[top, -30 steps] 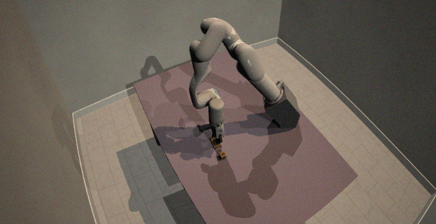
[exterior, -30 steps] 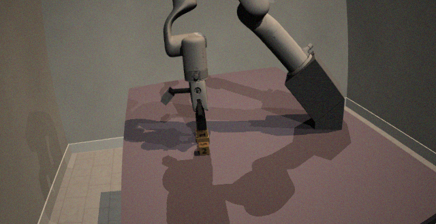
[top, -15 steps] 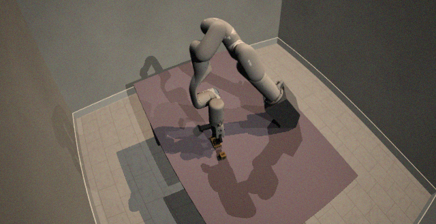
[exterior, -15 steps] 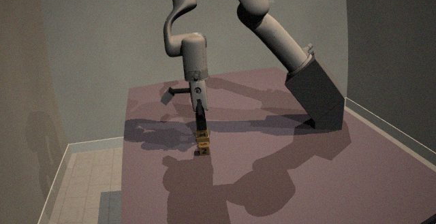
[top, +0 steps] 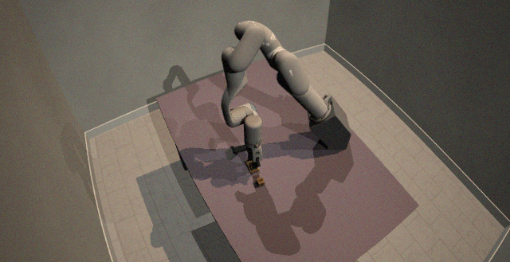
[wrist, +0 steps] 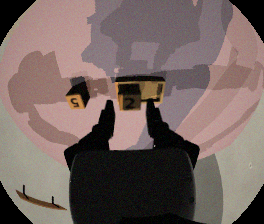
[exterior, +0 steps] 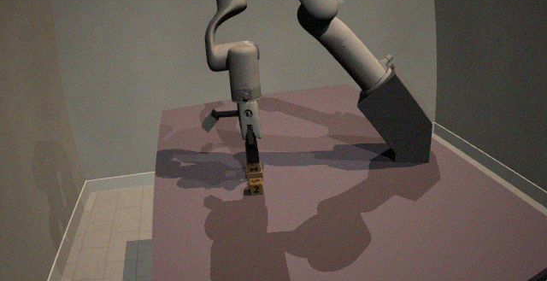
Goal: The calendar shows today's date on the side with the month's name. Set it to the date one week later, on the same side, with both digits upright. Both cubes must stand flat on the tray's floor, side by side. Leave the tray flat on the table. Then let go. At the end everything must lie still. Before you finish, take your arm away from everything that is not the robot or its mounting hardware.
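My gripper is now 1 cm past the tray, 2 cm to the left of it and 6 cm above it. From my hand the other things lie so: yellow digit cube 3 cm ahead, 9 cm to the left, 5 cm below.
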